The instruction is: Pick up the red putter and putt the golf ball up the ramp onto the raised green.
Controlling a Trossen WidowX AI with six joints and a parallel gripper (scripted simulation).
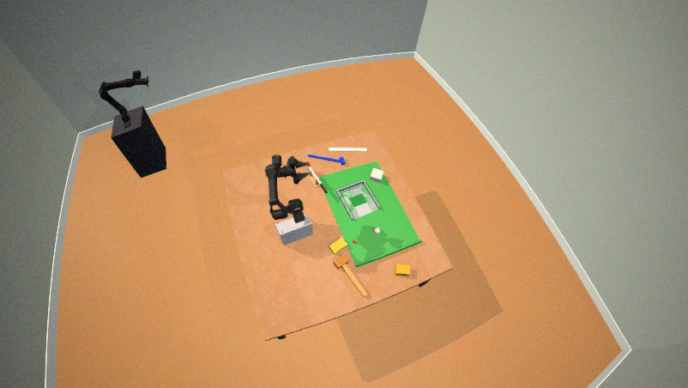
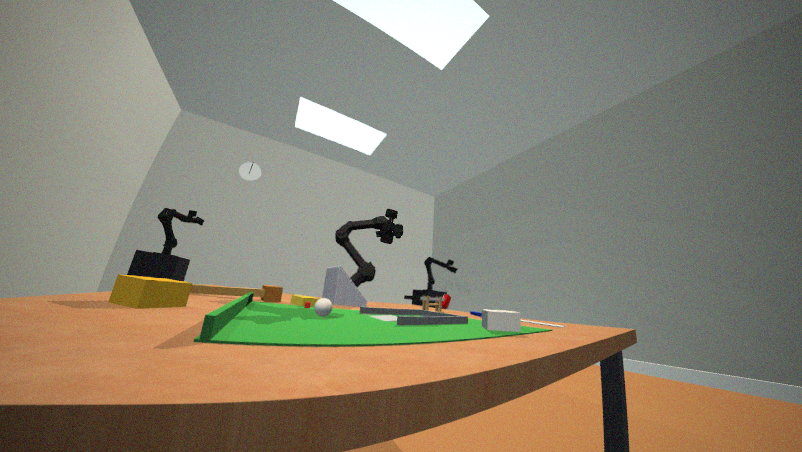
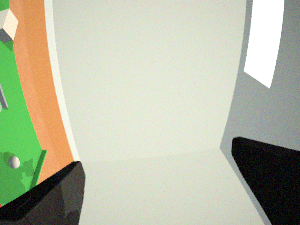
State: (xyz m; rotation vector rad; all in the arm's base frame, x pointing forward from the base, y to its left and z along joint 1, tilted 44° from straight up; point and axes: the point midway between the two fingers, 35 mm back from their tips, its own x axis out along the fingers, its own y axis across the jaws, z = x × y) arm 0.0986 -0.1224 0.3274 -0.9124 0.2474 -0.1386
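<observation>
Right now the red putter is 10 cm ahead of my gripper tip, 17 cm to the left of it and 36 cm below it. The rest, counted from my gripper tip: white golf ball 34 cm ahead, 35 cm to the right, 40 cm below; then white block 53 cm ahead, 6 cm to the left, 40 cm below; then blue putter-like tool 26 cm ahead, 34 cm to the left, 41 cm below.
</observation>
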